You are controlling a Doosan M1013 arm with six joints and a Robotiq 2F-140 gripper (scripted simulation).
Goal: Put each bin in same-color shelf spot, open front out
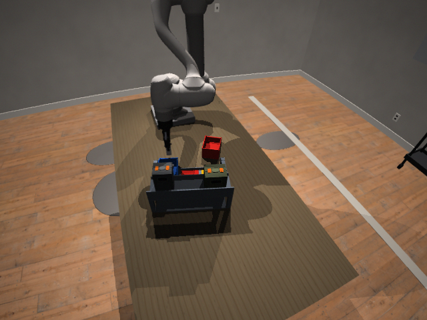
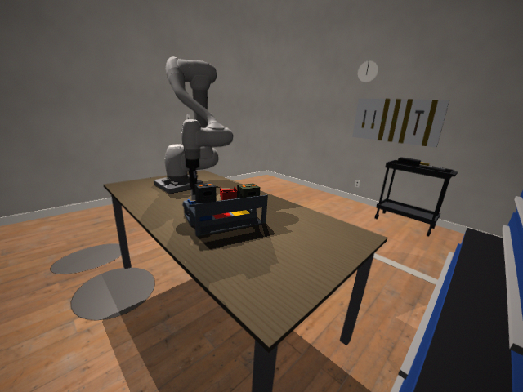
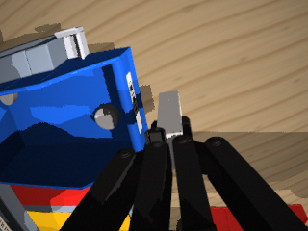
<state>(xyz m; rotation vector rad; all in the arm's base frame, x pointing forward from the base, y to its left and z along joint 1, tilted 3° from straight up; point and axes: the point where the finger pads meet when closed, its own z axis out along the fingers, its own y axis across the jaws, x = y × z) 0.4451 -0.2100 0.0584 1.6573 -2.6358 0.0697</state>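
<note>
Right now my hand is 110 mm short of the blue bin, 50 mm to the left of it and 40 mm above it. The rest, counted from my hand: green toolbox: 340 mm ahead, 90 mm to the left, 60 mm above; then red bin: 30 mm ahead, 270 mm to the left, 50 mm below; then dark box: 240 mm ahead, 120 mm to the right, 70 mm above.
</note>
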